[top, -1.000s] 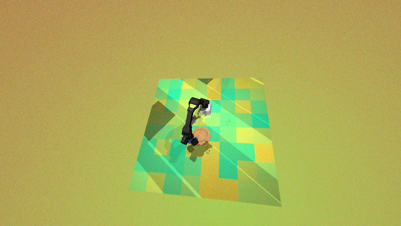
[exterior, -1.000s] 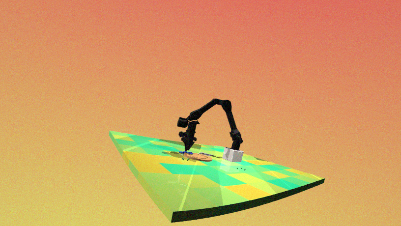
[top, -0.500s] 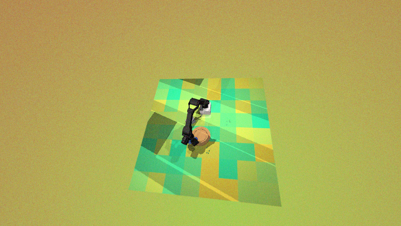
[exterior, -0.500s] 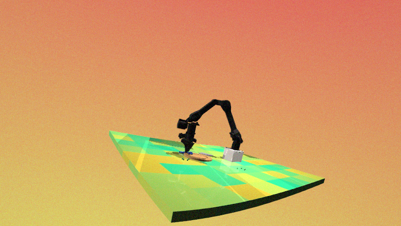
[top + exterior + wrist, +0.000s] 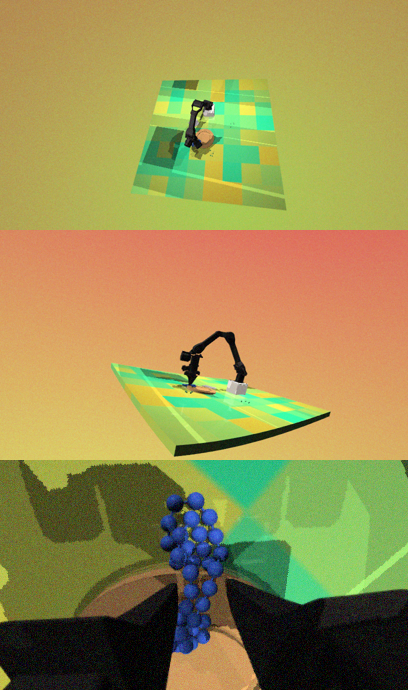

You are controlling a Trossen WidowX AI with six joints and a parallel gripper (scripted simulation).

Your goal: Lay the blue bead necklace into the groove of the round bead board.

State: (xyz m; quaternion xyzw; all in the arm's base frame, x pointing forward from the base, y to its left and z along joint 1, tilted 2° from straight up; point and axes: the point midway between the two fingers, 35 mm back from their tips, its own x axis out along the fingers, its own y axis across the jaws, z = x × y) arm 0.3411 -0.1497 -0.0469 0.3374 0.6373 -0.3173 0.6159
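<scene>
Now: gripper tip 40 mm past the round bead board, 80 mm to the right of it and 10 mm above it. From my gripper tip the other things lie so: flat grey piece: 210 mm behind, 20 mm to the right, 10 mm below.
</scene>
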